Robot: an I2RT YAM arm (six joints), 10 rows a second.
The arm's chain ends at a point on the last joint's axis. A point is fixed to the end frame.
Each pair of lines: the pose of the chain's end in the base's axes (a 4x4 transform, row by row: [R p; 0 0 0 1], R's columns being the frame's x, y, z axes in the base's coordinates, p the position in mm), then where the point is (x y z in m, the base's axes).
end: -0.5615, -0.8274, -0.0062, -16.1; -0.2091, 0.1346, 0.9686, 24.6; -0.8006, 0.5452, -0.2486, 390.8; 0, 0, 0, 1
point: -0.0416 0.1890 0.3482
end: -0.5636, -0.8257, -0.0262, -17.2; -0.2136, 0.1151, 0.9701, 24.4; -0.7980, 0.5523, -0.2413, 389.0; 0, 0, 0, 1
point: -0.0461 0.1886 0.3479
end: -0.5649, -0.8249, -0.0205, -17.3; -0.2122, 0.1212, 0.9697, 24.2; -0.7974, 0.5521, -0.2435, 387.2; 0, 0, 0, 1
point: -0.0452 0.1885 0.3457
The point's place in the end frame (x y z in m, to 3 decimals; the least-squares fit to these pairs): 0.014 0.020 0.170
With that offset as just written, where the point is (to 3 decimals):
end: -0.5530, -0.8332, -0.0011, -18.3; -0.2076, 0.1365, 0.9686, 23.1; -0.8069, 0.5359, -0.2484, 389.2; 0, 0, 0, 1
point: -0.043 0.188 0.346
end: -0.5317, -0.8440, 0.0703, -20.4; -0.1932, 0.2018, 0.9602, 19.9; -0.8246, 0.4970, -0.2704, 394.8; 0, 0, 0, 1
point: -0.033 0.184 0.347
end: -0.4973, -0.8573, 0.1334, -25.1; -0.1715, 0.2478, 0.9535, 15.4; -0.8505, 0.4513, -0.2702, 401.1; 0, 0, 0, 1
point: -0.027 0.180 0.352
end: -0.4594, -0.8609, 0.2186, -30.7; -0.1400, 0.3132, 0.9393, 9.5; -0.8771, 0.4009, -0.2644, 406.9; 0, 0, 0, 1
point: -0.017 0.173 0.358
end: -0.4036, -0.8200, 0.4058, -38.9; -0.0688, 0.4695, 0.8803, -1.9; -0.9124, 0.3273, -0.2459, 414.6; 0, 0, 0, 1
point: 0.008 0.156 0.367
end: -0.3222, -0.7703, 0.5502, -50.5; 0.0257, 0.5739, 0.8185, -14.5; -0.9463, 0.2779, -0.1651, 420.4; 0, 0, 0, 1
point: 0.023 0.136 0.385
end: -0.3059, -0.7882, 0.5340, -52.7; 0.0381, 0.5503, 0.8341, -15.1; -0.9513, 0.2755, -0.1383, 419.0; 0, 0, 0, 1
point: 0.018 0.138 0.388
